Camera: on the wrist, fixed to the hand. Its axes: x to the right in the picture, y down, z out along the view.
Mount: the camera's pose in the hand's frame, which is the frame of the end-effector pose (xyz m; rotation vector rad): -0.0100 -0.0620 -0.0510 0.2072 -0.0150 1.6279
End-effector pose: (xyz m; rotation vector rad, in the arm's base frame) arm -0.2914 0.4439 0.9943 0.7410 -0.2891 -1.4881
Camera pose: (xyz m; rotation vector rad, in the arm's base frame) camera -0.3108 0.4723 0.9211 0.3886 -0.8084 0.0885
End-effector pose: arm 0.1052 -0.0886 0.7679 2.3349 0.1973 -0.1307
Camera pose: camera 0.0858 -0.0103 0.7614 1.9867 -1.7180 0.6441
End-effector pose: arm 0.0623 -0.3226 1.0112 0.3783 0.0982 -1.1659
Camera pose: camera 0.0080 -0.3175 0.9515 0.4620 -0.3132 0.4380
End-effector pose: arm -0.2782 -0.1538 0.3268 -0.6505 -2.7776 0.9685
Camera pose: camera -0.2781 -0.1730 0.4054 2.2849 1.2516 -0.9970
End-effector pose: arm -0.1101 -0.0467 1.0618 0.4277 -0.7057 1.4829
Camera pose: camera -0.0401 -0.0248 1.0276 0.0979 0.8977 -2.9158
